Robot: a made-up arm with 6 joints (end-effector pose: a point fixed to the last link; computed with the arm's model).
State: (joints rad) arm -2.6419 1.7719 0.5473 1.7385 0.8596 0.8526
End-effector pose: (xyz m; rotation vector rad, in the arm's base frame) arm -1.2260 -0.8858 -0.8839 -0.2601 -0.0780 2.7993
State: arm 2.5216 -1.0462 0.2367 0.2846 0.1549 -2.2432
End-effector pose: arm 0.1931 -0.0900 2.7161 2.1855 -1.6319 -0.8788
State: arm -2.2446 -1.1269 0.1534 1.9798 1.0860 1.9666
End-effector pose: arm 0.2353 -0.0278 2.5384 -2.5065 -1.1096 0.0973
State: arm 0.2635 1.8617 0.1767 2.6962 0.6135 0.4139
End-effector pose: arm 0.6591 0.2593 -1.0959 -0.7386 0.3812 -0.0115
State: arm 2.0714 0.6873 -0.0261 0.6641 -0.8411 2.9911
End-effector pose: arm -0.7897 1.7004 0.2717 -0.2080 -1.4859 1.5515
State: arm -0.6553 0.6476 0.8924 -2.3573 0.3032 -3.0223
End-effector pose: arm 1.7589 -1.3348 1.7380 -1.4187 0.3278 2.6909
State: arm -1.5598 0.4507 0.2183 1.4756 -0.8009 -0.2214
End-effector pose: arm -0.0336 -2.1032 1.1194 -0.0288 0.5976 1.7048
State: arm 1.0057 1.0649 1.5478 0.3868 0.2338 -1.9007
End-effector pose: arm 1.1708 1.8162 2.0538 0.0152 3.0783 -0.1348
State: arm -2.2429 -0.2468 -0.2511 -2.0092 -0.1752 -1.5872
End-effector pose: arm -1.0045 -1.3033 1.4803 1.3794 0.9297 2.0951
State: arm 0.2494 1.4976 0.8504 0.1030 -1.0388 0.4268
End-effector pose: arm 2.1217 0.5415 -0.1870 -0.8460 0.8280 -2.7578
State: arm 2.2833 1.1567 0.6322 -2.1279 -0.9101 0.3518
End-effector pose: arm -1.5862 1.6952 0.3701 2.5318 -1.3950 1.1762
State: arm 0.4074 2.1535 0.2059 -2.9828 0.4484 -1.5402
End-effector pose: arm 0.1657 0.1110 -1.1962 -1.6947 0.4740 -1.0693
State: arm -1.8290 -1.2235 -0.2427 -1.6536 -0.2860 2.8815
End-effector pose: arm -0.0060 -0.3321 2.3779 -0.7246 2.0948 1.9428
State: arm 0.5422 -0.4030 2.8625 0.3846 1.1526 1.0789
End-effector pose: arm -1.4043 -0.7486 0.8468 -1.1702 0.8173 -1.5535
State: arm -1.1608 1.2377 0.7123 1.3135 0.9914 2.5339
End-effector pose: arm 1.1086 -2.0657 0.3421 -0.7265 -1.7242 -0.8225
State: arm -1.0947 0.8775 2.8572 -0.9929 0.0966 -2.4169
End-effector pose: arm -0.0624 0.0286 2.6516 0.0981 2.2936 0.4005
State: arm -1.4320 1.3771 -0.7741 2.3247 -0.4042 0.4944
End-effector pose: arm 0.0224 -0.0945 -0.6277 -1.0384 0.9525 -1.7951
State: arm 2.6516 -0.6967 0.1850 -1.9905 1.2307 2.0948
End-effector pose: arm -0.4855 0.4540 2.4753 -0.0661 2.0290 -1.0338
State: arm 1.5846 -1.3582 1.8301 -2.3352 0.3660 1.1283
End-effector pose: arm 0.1060 -2.1696 0.6927 -0.0123 1.4773 2.6484
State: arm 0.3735 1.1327 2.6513 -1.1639 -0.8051 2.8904
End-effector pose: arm 0.7688 0.4196 2.6243 1.5615 -1.0645 -0.4127
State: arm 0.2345 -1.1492 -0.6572 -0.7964 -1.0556 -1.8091
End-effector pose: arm 0.9004 0.2889 1.7581 0.1403 -1.7740 0.3011
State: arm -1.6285 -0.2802 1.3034 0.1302 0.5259 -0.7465
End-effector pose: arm 0.0488 0.3618 3.0064 1.8397 -0.6582 -0.6094
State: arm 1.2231 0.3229 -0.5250 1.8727 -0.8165 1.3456
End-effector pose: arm 0.6587 1.4679 0.3017 -0.3764 -1.6656 -0.0866
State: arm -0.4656 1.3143 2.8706 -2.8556 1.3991 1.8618
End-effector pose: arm 0.8495 -0.4469 2.4139 -2.1121 -1.4548 0.4736
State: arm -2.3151 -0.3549 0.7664 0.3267 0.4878 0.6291
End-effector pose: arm -0.2003 -0.3184 2.9629 -0.4906 2.6468 1.2967
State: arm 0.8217 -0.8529 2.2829 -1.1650 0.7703 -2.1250
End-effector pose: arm -1.1992 -1.5498 1.0216 -1.6754 -0.0757 1.1255
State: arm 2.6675 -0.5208 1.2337 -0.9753 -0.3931 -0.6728
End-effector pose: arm 0.5611 -0.2819 2.9465 -2.2220 1.7581 1.2244
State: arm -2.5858 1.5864 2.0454 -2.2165 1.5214 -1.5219
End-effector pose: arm -1.9108 -1.0437 1.3248 0.7121 -0.5180 1.0056
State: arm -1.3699 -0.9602 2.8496 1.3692 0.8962 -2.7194
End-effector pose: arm -0.1147 1.5318 -0.0588 0.0624 -0.7533 -0.8199
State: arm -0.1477 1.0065 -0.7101 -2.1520 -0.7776 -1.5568
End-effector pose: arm 0.7141 0.0178 -0.5485 -0.1223 0.1294 -1.2334
